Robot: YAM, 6 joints.
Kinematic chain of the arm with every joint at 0, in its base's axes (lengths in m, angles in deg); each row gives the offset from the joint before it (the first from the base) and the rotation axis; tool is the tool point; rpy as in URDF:
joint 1: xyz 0 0 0.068 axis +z
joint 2: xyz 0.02 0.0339 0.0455 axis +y
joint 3: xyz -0.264 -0.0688 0 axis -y
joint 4: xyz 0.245 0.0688 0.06 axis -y
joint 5: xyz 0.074 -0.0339 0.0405 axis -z
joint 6: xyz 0.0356 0 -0.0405 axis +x
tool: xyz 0 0 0 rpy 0 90 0
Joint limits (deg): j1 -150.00..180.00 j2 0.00..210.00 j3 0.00..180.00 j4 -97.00..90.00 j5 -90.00..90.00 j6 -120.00..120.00
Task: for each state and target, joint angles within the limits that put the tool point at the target. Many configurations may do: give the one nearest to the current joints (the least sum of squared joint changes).
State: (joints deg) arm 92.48 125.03 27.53 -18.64 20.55 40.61
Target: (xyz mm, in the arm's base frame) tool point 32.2 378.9 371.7
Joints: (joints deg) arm 87.03 90.70 80.57 -1.56 20.59 40.61
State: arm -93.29 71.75 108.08 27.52 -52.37 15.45
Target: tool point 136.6 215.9 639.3
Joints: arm -116.19 46.97 134.11 31.30 -50.09 15.45
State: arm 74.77 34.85 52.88 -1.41 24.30 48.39
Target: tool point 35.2 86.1 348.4
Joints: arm 76.93 19.59 37.25 -9.63 24.60 48.39
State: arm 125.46 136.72 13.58 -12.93 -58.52 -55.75
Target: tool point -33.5 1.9 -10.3
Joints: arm 123.44 149.50 10.75 -9.55 -49.10 -55.75
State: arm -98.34 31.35 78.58 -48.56 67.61 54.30
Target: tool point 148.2 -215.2 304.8
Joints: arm -48.66 75.44 63.97 -42.62 60.15 54.30
